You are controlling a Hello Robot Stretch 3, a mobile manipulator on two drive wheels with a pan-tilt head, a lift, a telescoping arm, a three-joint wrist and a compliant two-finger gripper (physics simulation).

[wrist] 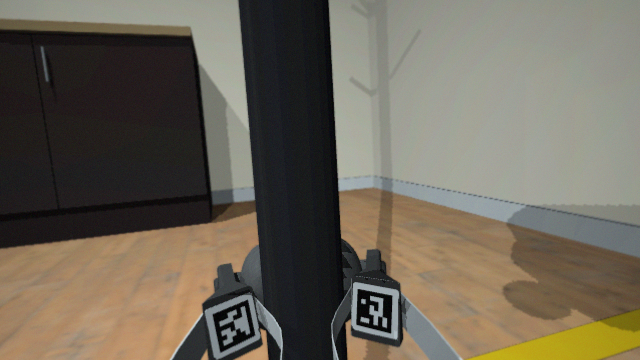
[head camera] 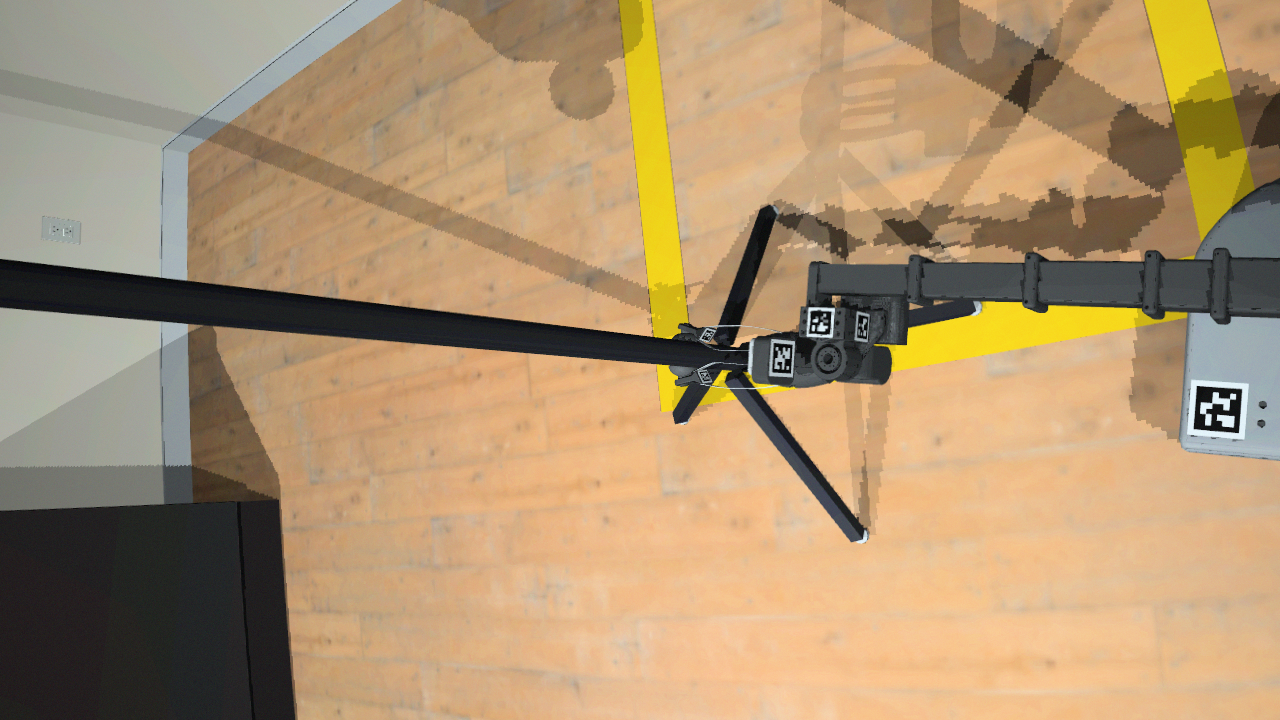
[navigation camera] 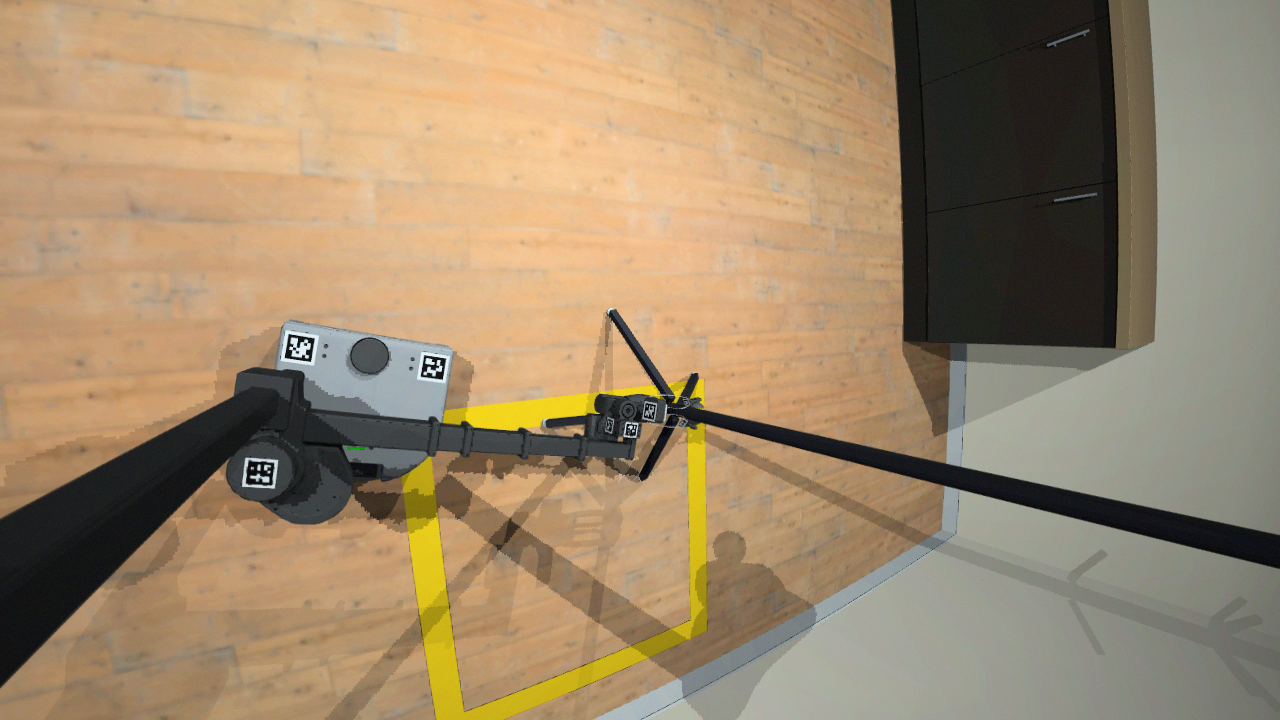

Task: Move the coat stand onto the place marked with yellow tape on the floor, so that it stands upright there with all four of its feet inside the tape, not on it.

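Frame: origin at the robot's base, x left, y back, z up, level; millimetres.
Seen in the pictures: robot's base, origin of the base link: [navigation camera: 369,354].
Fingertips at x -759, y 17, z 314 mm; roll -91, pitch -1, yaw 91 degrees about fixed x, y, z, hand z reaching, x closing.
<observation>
Pixels of each thing's middle, then the offset from my fingertips to it. "spot": a spot on its surface instead.
- yellow tape, surface spot: [head camera: 653,152] spot: dz -313, dx -313, dy +364 mm
- third foot, surface spot: [head camera: 682,417] spot: dz -263, dx -167, dy -96 mm
- fourth foot, surface spot: [head camera: 859,535] spot: dz -288, dx +151, dy -239 mm
The black coat stand [head camera: 402,326] [navigation camera: 895,462] [wrist: 292,125] stands about upright over one corner of the yellow tape [head camera: 653,152] [navigation camera: 696,537] [wrist: 565,340]. In the head view one foot [head camera: 769,214] is inside the tape. Another foot [head camera: 973,308] is at the inner edge of a tape strip; whether it touches the tape is unclear. A third foot [head camera: 682,417] is just outside the corner, and the fourth foot [head camera: 859,535] is well outside. My gripper [head camera: 687,353] [navigation camera: 691,411] [wrist: 300,266] is shut on the pole, low above the feet; the pole partly hides the fingertips.
A dark cabinet [head camera: 116,608] [navigation camera: 1011,179] [wrist: 125,125] stands by the wall beyond the stand. A white baseboard [head camera: 176,331] [navigation camera: 954,447] [wrist: 450,197] runs along the walls. My base [head camera: 1253,232] [navigation camera: 366,385] is at the opposite tape corner, partly over the tape.
</observation>
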